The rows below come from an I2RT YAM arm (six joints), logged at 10 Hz.
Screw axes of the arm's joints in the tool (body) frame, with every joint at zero. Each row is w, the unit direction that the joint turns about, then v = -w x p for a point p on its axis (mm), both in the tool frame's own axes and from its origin. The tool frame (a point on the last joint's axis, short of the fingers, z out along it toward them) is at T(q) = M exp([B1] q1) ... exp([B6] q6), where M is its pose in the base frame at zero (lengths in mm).
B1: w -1 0 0 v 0.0 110.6 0.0
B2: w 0 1 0 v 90.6 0.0 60.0
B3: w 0 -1 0 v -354.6 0.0 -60.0
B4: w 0 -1 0 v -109.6 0.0 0.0
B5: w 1 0 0 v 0.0 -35.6 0.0
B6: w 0 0 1 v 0.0 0.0 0.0
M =
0 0 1 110.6
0 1 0 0.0
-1 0 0 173.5
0 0 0 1
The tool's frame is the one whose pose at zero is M.
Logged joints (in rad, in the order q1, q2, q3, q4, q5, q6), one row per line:
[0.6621 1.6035 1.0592 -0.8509 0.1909 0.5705]
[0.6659 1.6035 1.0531 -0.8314 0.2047 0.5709]
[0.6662 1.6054 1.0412 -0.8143 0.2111 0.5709]
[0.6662 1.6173 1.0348 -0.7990 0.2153 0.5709]
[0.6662 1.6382 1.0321 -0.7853 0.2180 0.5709]
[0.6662 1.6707 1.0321 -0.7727 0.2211 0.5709]
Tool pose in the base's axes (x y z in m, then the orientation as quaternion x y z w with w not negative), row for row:
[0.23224 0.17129 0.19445 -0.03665 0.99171 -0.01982 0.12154]
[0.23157 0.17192 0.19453 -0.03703 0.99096 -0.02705 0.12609]
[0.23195 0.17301 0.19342 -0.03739 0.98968 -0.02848 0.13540]
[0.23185 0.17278 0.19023 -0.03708 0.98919 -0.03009 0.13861]
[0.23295 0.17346 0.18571 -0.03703 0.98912 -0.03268 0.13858]
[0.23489 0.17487 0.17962 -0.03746 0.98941 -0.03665 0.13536]
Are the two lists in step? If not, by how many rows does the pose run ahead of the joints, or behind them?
The pose runs 1 row behind the joints: the pose in row i belongs to the joints in row i - 1.
